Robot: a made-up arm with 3 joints. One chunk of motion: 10 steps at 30 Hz.
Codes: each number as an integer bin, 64 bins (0 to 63) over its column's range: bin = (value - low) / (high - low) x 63, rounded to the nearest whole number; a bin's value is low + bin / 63 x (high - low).
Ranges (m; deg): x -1.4..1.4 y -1.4..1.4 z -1.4..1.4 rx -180..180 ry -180..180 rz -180..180
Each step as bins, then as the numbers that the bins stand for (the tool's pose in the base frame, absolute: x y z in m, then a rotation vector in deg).
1 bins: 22 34 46 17 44 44
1 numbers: -0.4222 0.1111 0.6444 -82.86 71.43 71.43
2 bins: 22 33 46 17 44 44
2 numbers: -0.4222 0.0667 0.6444 -82.86 71.43 71.43
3 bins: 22 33 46 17 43 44
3 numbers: -0.4222 0.0667 0.6444 -82.86 65.71 71.43
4 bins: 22 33 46 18 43 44
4 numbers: -0.4222 0.0667 0.6444 -77.14 65.71 71.43
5 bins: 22 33 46 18 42 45
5 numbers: -0.4222 0.0667 0.6444 -77.14 60.00 77.14
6 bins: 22 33 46 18 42 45
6 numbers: -0.4222 0.0667 0.6444 -77.14 60.00 77.14
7 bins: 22 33 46 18 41 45
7 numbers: -0.4222 0.0667 0.6444 -77.14 54.29 77.14
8 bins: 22 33 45 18 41 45
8 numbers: -0.4222 0.0667 0.6000 -77.14 54.29 77.14
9 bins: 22 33 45 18 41 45
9 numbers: -0.4222 0.0667 0.6000 -77.14 54.29 77.14
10 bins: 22 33 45 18 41 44
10 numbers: -0.4222 0.0667 0.6000 -77.14 54.29 71.43
